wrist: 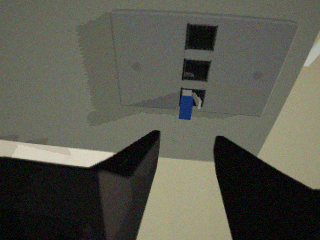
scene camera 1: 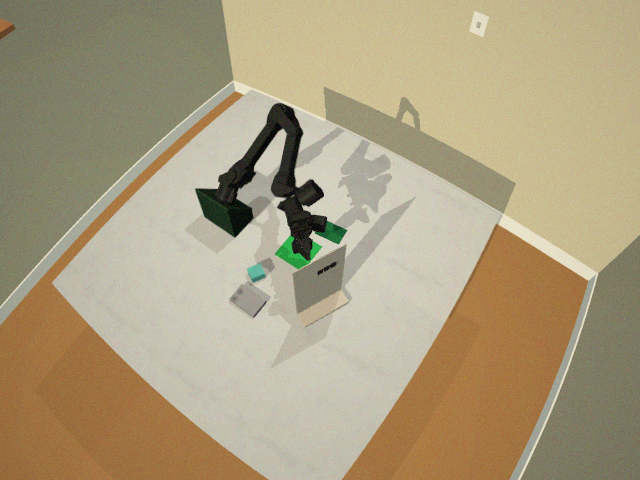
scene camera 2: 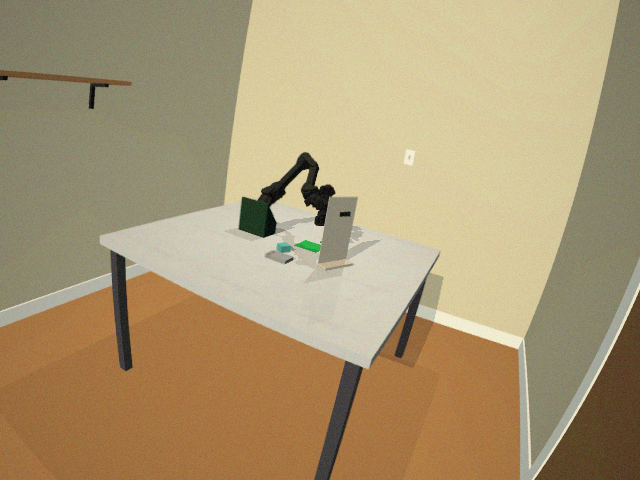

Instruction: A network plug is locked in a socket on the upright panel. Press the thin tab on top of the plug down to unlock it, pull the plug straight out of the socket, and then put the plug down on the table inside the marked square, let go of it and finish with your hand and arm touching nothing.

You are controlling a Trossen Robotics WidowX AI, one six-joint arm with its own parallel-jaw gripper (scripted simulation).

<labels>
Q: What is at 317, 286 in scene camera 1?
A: An upright grey panel.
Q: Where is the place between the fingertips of the gripper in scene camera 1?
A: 308, 257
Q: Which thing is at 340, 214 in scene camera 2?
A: An upright grey panel.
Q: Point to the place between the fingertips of the gripper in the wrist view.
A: At 187, 140
</labels>
